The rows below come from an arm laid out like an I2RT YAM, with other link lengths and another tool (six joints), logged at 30 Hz.
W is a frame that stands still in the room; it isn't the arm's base.
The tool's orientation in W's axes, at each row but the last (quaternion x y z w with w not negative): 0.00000, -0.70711, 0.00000, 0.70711; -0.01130, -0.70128, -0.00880, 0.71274; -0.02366, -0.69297, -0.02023, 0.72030; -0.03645, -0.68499, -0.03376, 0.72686; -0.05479, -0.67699, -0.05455, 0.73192; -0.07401, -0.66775, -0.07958, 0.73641; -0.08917, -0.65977, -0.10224, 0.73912
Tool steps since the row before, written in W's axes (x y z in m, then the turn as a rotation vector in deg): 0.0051, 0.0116, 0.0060, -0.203, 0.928, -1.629; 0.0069, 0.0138, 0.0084, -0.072, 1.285, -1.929; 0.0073, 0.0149, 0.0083, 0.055, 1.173, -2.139; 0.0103, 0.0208, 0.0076, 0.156, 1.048, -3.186; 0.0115, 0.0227, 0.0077, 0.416, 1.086, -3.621; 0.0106, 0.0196, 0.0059, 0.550, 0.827, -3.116; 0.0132, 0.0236, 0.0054, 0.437, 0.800, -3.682
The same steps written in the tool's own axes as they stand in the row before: 0.0060, 0.0116, -0.0051, -1.629, 0.928, 0.203; 0.0086, 0.0140, -0.0064, -1.926, 1.290, 0.077; 0.0086, 0.0153, -0.0060, -2.131, 1.187, -0.064; 0.0082, 0.0217, -0.0077, -3.170, 1.080, -0.239; 0.0084, 0.0242, -0.0072, -3.584, 1.160, -0.523; 0.0065, 0.0214, -0.0055, -3.064, 0.935, -0.659; 0.0060, 0.0263, -0.0057, -3.638, 0.877, -0.623
